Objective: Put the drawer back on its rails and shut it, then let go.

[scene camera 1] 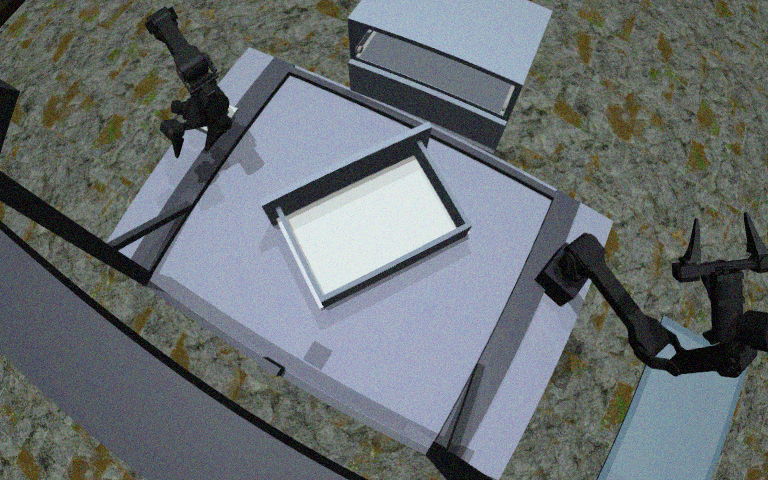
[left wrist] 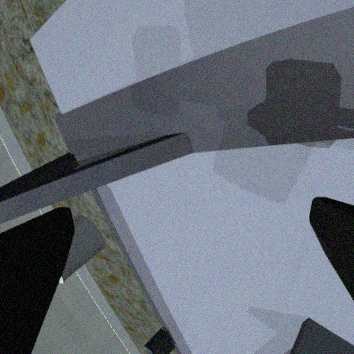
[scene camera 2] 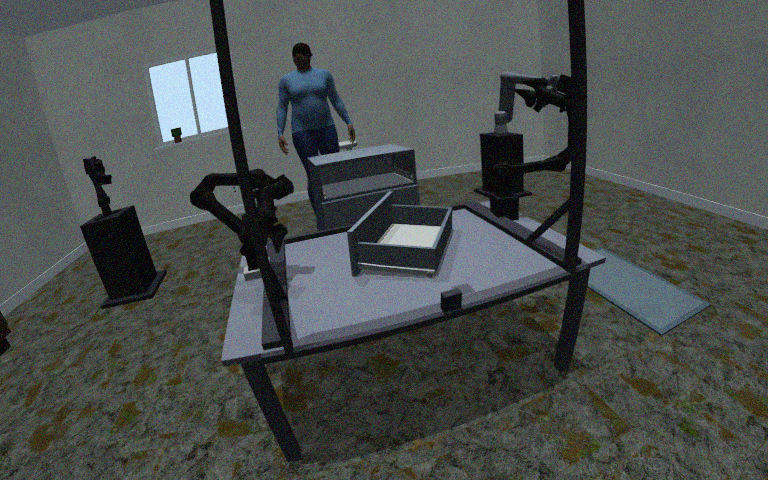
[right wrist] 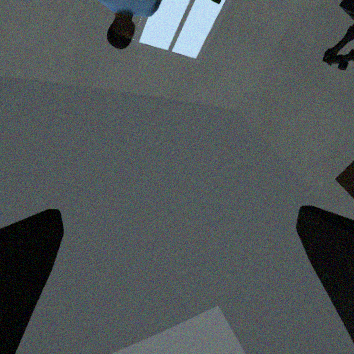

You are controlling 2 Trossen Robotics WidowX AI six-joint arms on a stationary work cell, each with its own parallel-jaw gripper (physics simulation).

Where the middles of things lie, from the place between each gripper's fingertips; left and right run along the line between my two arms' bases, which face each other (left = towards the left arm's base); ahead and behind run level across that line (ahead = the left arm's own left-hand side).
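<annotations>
From my right hand, I find the drawer point(scene camera 1: 350, 225) 49 cm below, 61 cm to the left and 10 cm behind. The cabinet point(scene camera 1: 475, 59) is also 49 cm below my right hand, and it is 63 cm to the left of that hand and 40 cm ahead of it.
My left hand is 60 mm above the drawer, 470 mm to the left of it and 80 mm short of it. As for the cabinet, it is 60 mm below my left hand, 450 mm to the right of it and 590 mm ahead of it.
</annotations>
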